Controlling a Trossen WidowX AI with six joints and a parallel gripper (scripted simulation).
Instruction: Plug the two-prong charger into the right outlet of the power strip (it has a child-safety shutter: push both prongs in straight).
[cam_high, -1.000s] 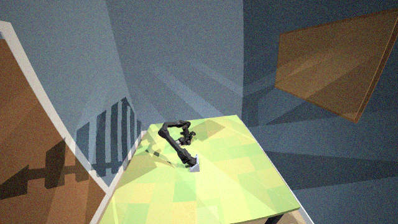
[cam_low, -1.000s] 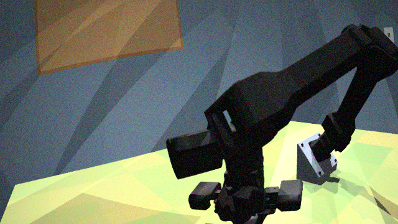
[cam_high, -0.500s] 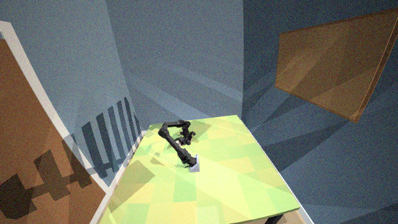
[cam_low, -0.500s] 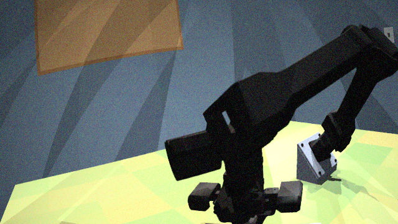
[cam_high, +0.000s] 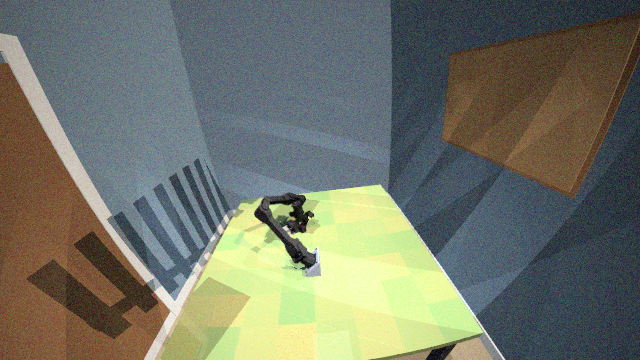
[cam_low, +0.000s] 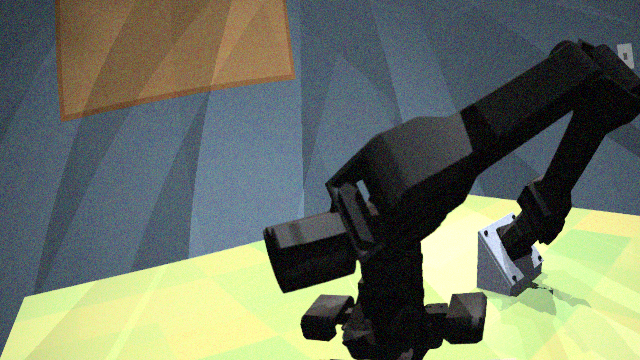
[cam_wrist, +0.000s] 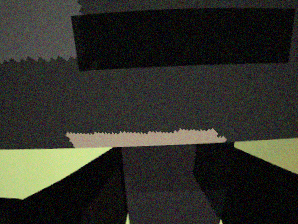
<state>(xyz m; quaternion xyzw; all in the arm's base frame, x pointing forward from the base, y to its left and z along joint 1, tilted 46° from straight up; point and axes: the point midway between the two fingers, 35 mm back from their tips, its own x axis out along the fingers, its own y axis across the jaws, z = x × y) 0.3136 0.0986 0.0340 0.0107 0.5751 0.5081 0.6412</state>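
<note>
Right now my gripper tip is 1 cm to the right of the two-prong charger, 1 cm below it and 1 cm short of it.
</note>
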